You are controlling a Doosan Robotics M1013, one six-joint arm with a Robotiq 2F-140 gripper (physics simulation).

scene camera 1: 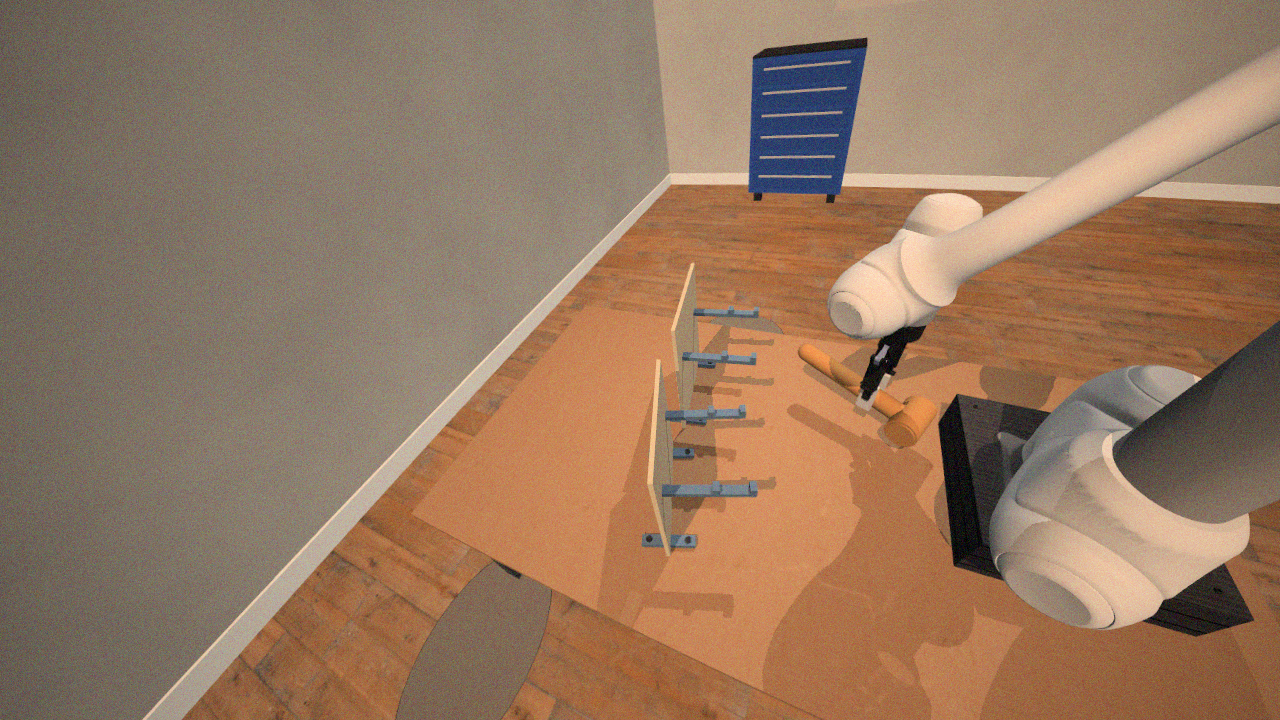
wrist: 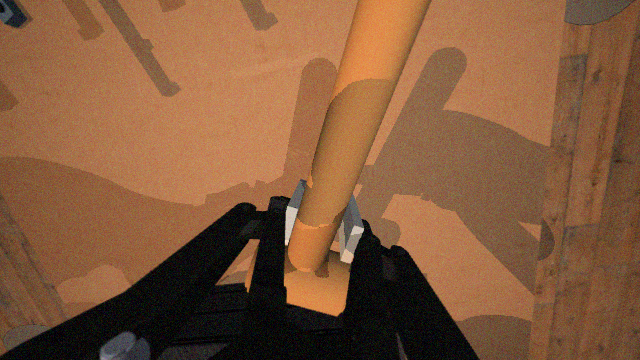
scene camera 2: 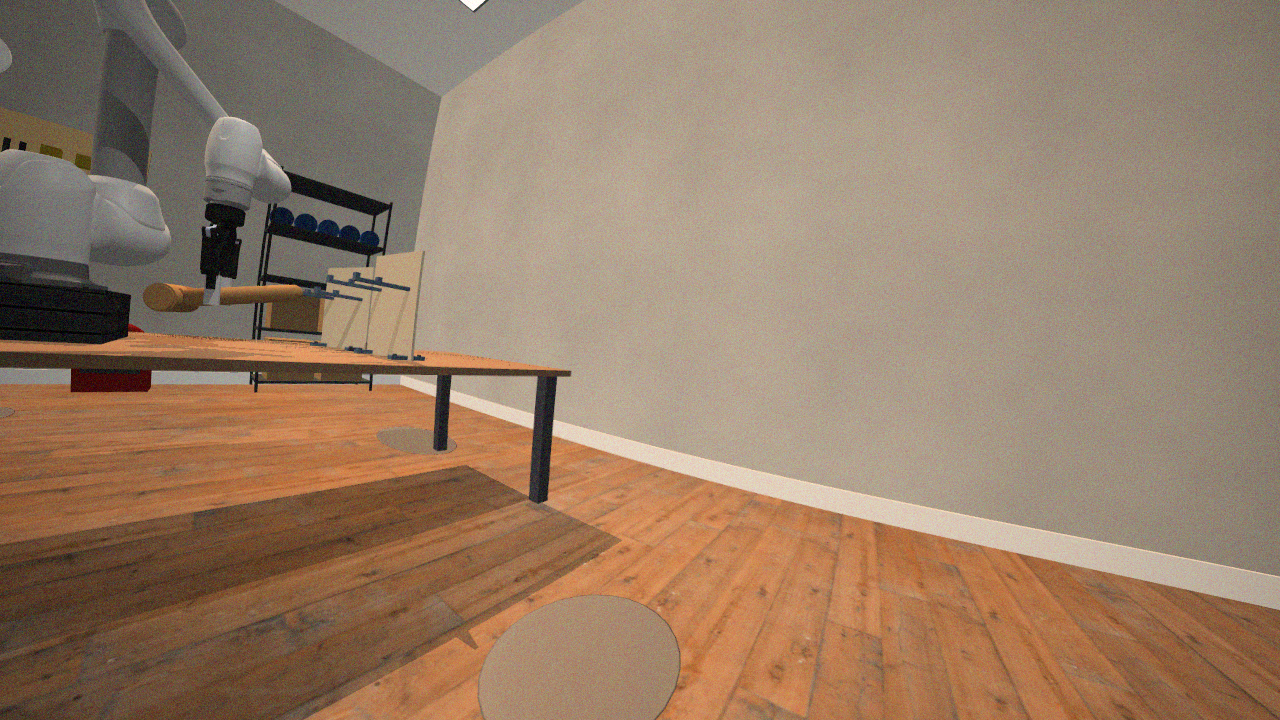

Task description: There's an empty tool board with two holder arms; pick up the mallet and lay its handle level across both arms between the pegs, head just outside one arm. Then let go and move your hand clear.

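Frame: origin at the arm's base, x up, y ahead, z left, level; centimetres.
Seen in the pictures: gripper, between the fingertips: (scene camera 1: pixel 868 400) (wrist: pixel 323 199) (scene camera 2: pixel 217 305); arm's base, origin of its link: (scene camera 2: pixel 32 285).
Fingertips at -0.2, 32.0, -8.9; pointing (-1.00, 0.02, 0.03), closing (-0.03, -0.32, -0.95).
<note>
Offsets run from my fingertips to a thing's top centre, as dx, dy, dz. "*": to the spot under its first point. Level surfaces: height alone.
The orange-brown mallet {* +5.0, +9.9, -1.6} (scene camera 1: pixel 827 368) (scene camera 2: pixel 264 293) (wrist: pixel 370 65) is raised above the table, its handle looking roughly level. My gripper (scene camera 1: pixel 866 400) (scene camera 2: pixel 212 293) (wrist: pixel 323 199) points down, shut on the handle near the mallet head {* +3.8, -7.8, +5.7} (scene camera 1: pixel 911 420) (scene camera 2: pixel 170 297). In the wrist view the fingers hide part of the head. Two upright pale boards show in scene camera 1, a nearer board (scene camera 1: pixel 660 447) and a farther board (scene camera 1: pixel 683 335). The nearer has two blue pegged arms (scene camera 1: pixel 707 413) (scene camera 1: pixel 708 490); the farther also has two (scene camera 1: pixel 726 312) (scene camera 1: pixel 719 358). No tool lies on these arms. The mallet is apart from them.
The boards stand on the wooden table {dx -10.2} (scene camera 1: pixel 537 429) (scene camera 2: pixel 501 365), between my gripper and the grey wall in scene camera 1. The black robot base block (scene camera 1: pixel 959 501) (scene camera 2: pixel 67 313) is close to the mallet head's side. A blue cabinet (scene camera 1: pixel 805 116) and a shelf rack (scene camera 2: pixel 340 192) stand beyond the table.
</note>
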